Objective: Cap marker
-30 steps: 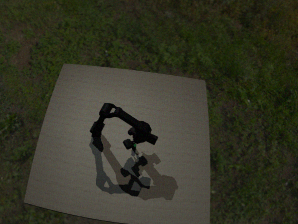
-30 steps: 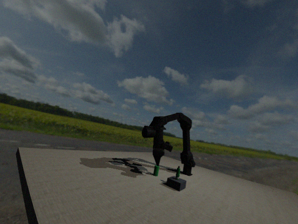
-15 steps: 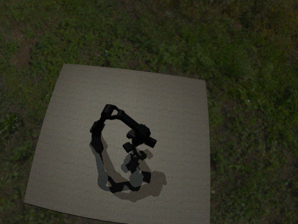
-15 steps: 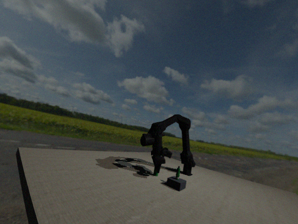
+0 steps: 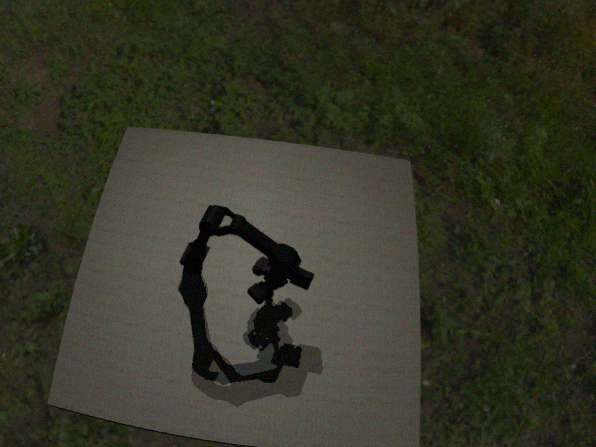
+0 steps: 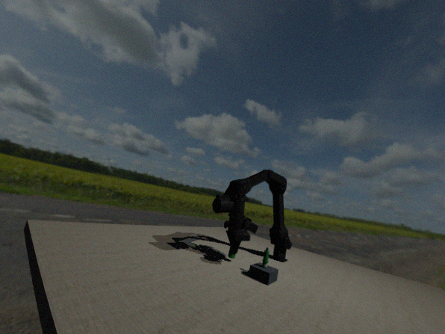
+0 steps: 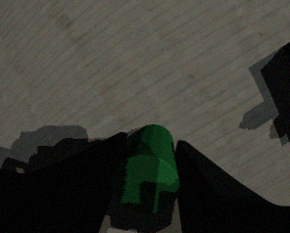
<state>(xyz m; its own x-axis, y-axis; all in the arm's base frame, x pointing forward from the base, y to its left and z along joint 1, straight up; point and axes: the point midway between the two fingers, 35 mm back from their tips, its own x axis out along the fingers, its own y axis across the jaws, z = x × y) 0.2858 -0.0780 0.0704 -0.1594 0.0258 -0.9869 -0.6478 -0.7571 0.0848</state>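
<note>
The dark holder block lies 3 cm ahead of my gripper tip, 15 cm to the left of it and 2 cm below it. From my gripper tip the other things lie so: green cap: 1 cm ahead, 1 cm above.
</note>
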